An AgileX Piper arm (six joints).
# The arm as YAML. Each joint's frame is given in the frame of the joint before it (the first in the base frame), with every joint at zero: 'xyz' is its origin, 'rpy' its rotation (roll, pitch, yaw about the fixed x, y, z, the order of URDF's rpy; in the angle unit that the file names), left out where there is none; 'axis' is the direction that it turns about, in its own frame. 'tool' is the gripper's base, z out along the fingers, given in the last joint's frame.
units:
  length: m
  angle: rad
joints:
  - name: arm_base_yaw
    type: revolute
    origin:
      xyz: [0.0, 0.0, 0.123]
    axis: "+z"
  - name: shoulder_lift
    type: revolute
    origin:
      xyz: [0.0, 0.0, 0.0]
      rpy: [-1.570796, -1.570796, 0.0]
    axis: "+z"
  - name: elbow
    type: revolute
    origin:
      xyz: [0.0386, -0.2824, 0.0]
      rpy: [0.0, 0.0, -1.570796]
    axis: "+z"
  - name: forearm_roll
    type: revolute
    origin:
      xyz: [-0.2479, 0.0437, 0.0]
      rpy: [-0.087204, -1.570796, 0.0]
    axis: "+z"
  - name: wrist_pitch
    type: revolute
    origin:
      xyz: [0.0, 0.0, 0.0]
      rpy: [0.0, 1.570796, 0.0]
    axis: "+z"
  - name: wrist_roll
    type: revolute
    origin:
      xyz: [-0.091, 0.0, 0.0]
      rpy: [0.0, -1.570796, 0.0]
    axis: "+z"
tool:
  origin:
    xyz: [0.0, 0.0, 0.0]
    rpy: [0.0, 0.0, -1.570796]
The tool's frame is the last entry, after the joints.
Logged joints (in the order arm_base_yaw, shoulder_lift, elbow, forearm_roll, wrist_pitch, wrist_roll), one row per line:
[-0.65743 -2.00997 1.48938 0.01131 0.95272 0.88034]
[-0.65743 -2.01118 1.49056 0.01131 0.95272 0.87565]
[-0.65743 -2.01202 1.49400 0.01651 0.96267 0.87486]
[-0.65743 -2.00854 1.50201 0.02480 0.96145 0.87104]
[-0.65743 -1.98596 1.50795 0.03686 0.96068 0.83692]
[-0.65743 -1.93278 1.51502 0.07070 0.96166 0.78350]
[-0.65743 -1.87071 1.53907 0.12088 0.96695 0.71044]
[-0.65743 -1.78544 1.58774 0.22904 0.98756 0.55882]
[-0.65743 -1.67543 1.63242 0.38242 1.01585 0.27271]
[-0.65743 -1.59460 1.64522 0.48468 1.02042 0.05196]
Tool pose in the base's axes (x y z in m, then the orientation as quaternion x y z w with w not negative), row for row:
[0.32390 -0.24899 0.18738 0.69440 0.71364 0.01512 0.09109]
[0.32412 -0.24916 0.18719 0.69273 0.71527 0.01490 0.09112]
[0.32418 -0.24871 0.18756 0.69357 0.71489 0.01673 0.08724]
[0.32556 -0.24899 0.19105 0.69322 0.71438 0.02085 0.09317]
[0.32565 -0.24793 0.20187 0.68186 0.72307 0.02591 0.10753]
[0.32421 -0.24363 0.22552 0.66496 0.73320 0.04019 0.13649]
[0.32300 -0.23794 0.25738 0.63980 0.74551 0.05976 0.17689]
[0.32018 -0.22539 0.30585 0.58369 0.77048 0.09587 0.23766]
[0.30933 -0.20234 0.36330 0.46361 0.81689 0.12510 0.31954]
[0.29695 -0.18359 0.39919 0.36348 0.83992 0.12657 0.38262]
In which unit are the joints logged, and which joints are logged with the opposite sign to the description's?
The joints are logged in radians. Opposite sign: shoulder_lift, elbow.
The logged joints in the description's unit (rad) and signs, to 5 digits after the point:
[-0.65743 2.00997 -1.48938 0.01131 0.95272 0.88034]
[-0.65743 2.01118 -1.49056 0.01131 0.95272 0.87565]
[-0.65743 2.01202 -1.49400 0.01651 0.96267 0.87486]
[-0.65743 2.00854 -1.50201 0.02480 0.96145 0.87104]
[-0.65743 1.98596 -1.50795 0.03686 0.96068 0.83692]
[-0.65743 1.93278 -1.51502 0.07070 0.96166 0.78350]
[-0.65743 1.87071 -1.53907 0.12088 0.96695 0.71044]
[-0.65743 1.78544 -1.58774 0.22904 0.98756 0.55882]
[-0.65743 1.67543 -1.63242 0.38242 1.01585 0.27271]
[-0.65743 1.59460 -1.64522 0.48468 1.02042 0.05196]

